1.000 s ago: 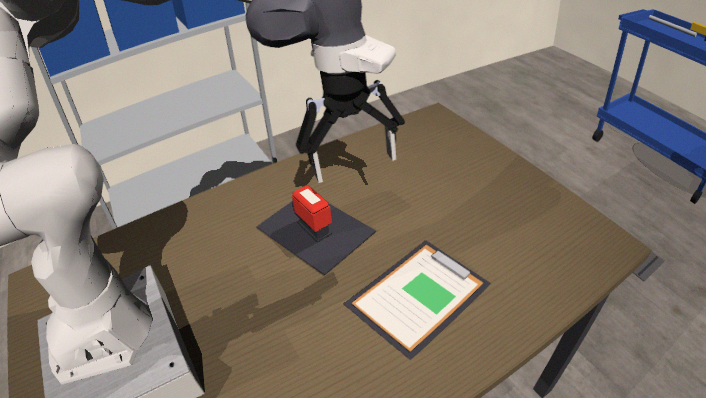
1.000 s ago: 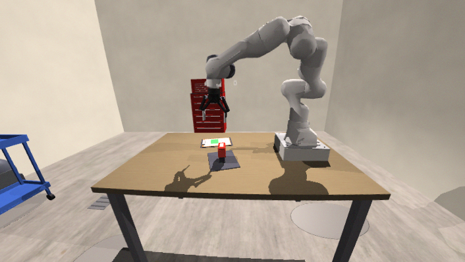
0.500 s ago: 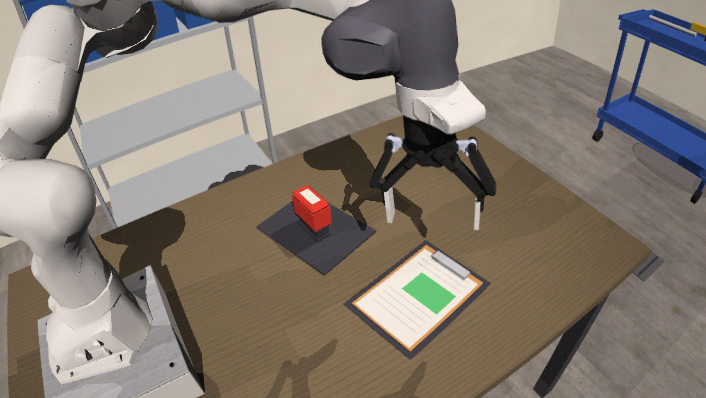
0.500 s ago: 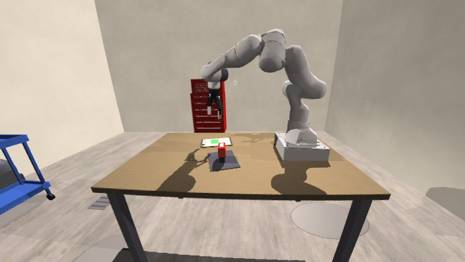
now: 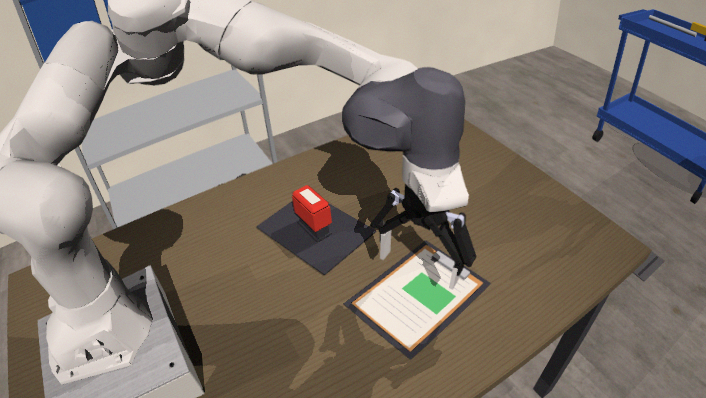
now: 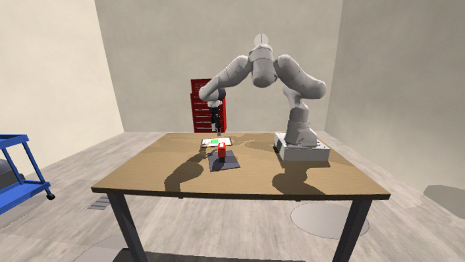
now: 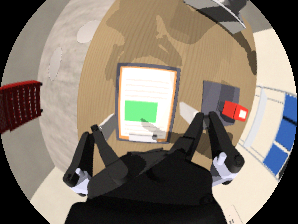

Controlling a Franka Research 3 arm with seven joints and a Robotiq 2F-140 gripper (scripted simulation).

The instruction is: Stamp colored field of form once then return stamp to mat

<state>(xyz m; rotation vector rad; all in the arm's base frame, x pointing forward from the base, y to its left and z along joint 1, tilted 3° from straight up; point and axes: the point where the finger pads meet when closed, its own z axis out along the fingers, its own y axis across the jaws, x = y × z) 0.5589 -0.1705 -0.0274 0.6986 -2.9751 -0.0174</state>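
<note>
Right now the red stamp is 280 mm to the left of my hand, 80 mm behind it and 40 mm below it. The rest, counted from my hand: dark grey mat: 280 mm to the left, 90 mm below, 80 mm behind; form: 80 mm below, 20 mm ahead.
</note>
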